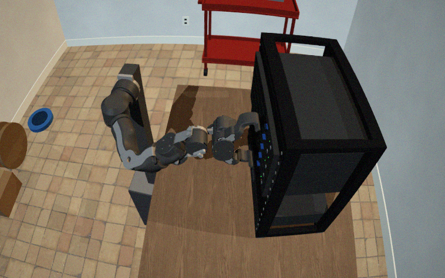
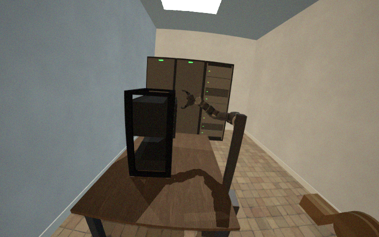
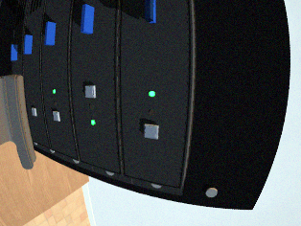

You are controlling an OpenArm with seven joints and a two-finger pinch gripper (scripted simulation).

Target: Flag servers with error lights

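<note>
Now: hand 50 mm short of the information tag, 70 mm to the right of it and 190 mm above it. Also, from my hand: grey locate button (30 mm ahead, 190 mm below).
</note>
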